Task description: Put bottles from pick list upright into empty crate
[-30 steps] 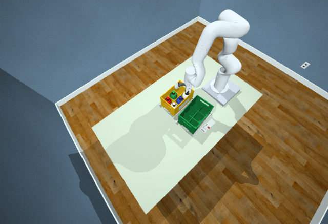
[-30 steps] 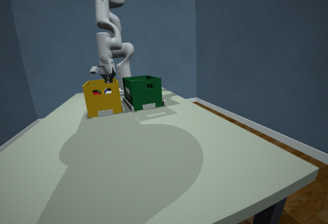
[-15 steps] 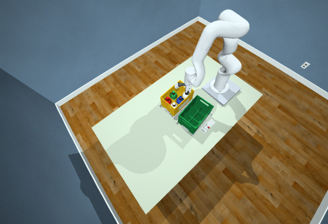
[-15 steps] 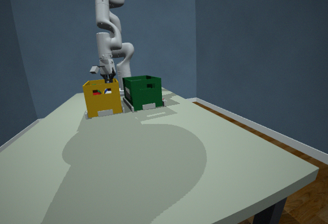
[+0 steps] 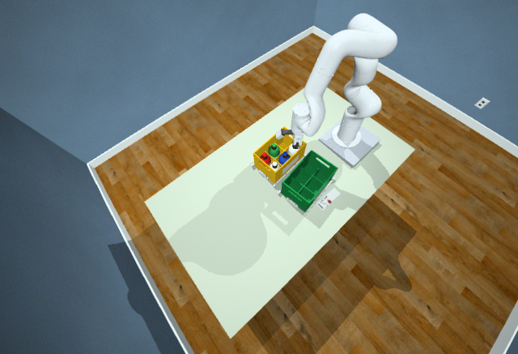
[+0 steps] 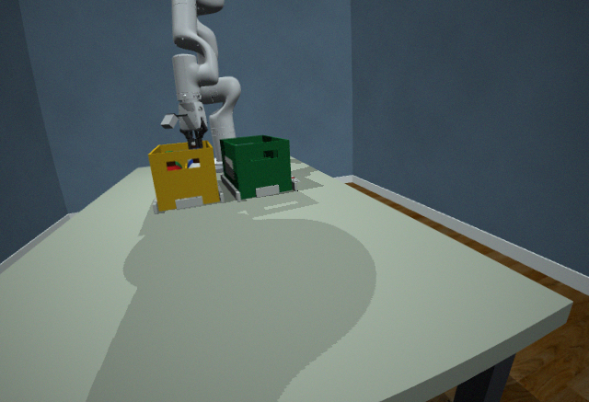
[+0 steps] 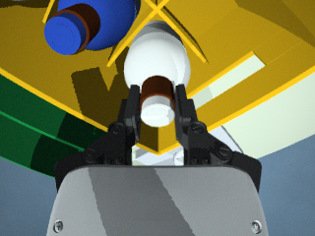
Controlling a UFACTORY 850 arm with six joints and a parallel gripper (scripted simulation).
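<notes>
Now: the blue-label bottle 90 mm ahead of my hand, 80 mm below it and 10 mm to the left of it. The rest, counted from my hand: red bottle (190 mm ahead, 80 mm below, 60 mm to the right); then green bottle (100 mm ahead, 80 mm to the right, 80 mm below); then yellow crate (90 mm below, 90 mm ahead, 30 mm to the right).
</notes>
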